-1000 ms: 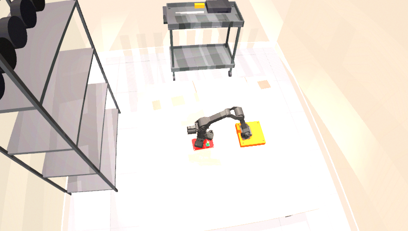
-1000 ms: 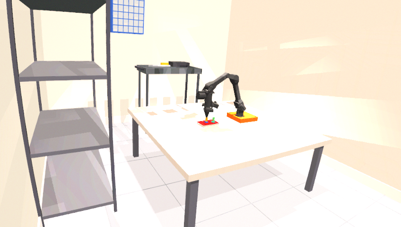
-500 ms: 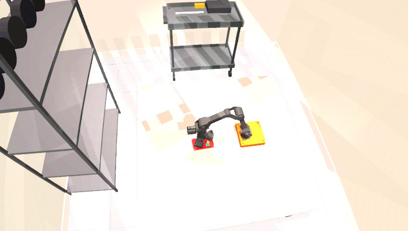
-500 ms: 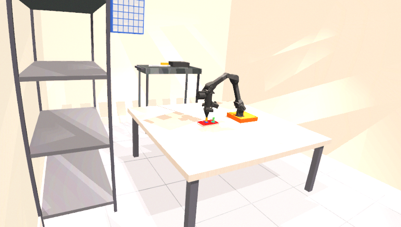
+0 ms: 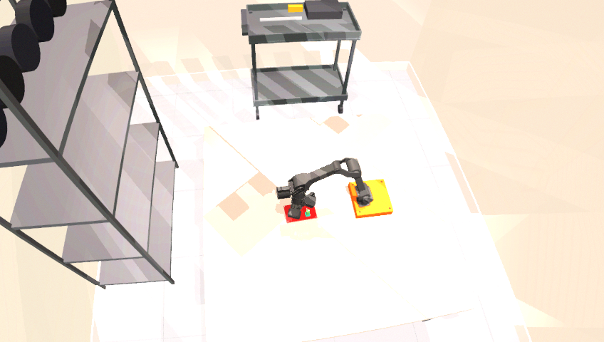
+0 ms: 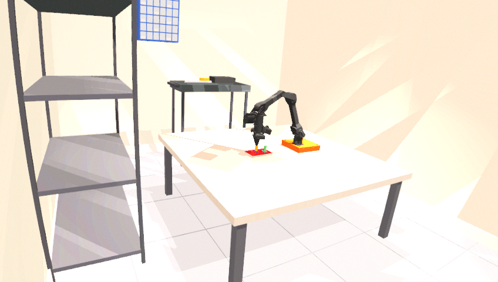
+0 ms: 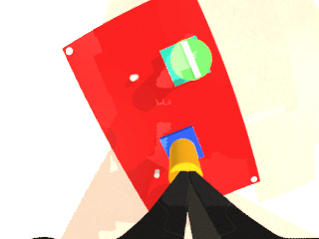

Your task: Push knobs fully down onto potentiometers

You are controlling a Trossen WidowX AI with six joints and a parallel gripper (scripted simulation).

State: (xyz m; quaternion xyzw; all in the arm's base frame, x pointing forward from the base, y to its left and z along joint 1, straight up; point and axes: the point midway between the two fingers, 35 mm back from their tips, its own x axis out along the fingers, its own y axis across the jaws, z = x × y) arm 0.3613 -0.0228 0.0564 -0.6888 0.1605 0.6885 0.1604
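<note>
Now: gripper tip 20 mm above the orange knob. The rest, counted from my gripper tip: green knob (50 mm behind, 30 mm to the left, 10 mm below).
</note>
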